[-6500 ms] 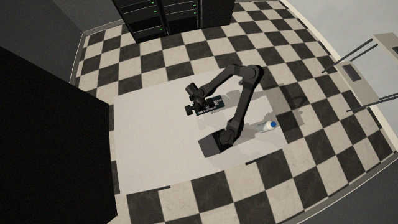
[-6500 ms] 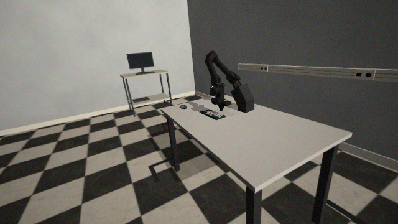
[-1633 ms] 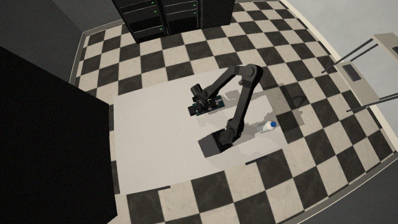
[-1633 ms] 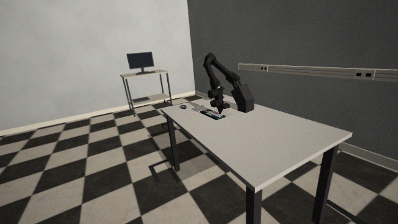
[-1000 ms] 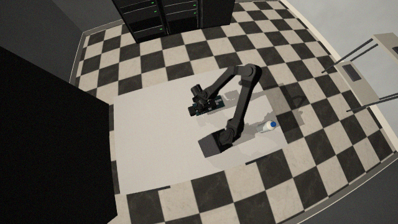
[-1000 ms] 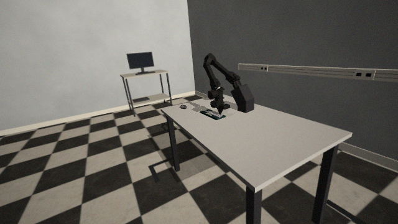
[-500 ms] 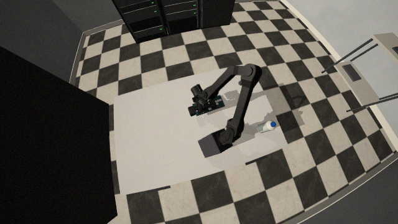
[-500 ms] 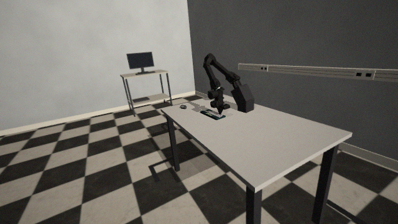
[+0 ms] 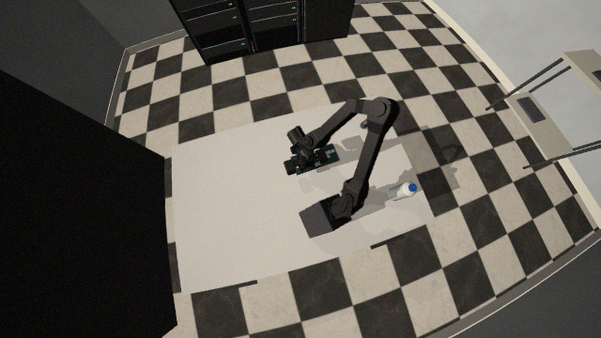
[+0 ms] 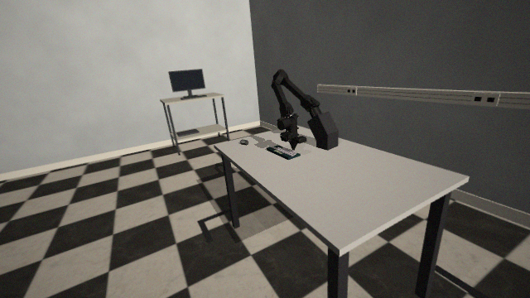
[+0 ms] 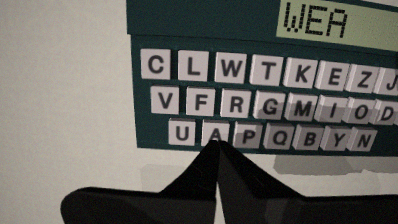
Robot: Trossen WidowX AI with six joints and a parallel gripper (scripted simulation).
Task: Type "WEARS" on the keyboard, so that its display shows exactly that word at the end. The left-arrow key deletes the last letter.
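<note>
The left-arrow key lies 7 cm ahead of my hand, 15 cm to the right of it and 5 cm below it. Round my hand: dark object 21 cm ahead, 38 cm to the right, 4 cm below.
</note>
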